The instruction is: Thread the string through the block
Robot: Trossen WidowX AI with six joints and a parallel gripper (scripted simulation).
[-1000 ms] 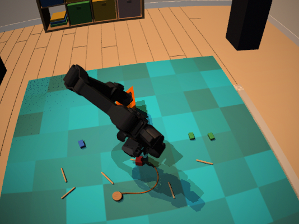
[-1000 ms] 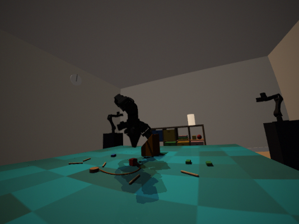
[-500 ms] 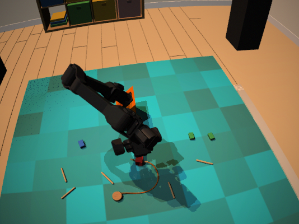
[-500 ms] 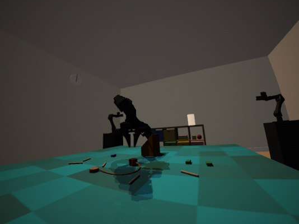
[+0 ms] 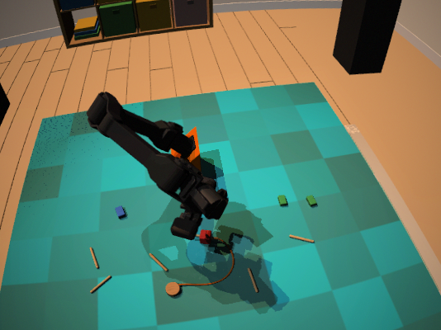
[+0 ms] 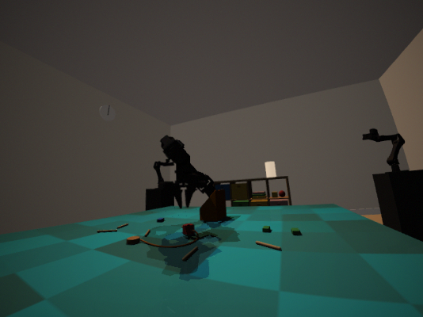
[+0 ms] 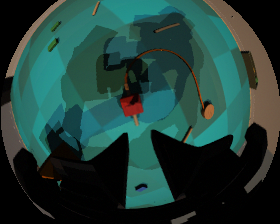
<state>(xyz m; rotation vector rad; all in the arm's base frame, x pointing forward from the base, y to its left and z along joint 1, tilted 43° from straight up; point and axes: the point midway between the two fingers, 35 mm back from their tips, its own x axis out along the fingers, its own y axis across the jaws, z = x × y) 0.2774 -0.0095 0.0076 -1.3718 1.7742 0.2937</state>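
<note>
Right now my gripper tip is 2 cm to the right of the red cube and 7 cm above it. The rest, counted from my gripper tip: blue cube: 14 cm behind, 24 cm to the right, 8 cm below; round wooden button: 15 cm ahead, 10 cm to the right, 8 cm below; green cube: 6 cm behind, 38 cm to the left, 8 cm below.
</note>
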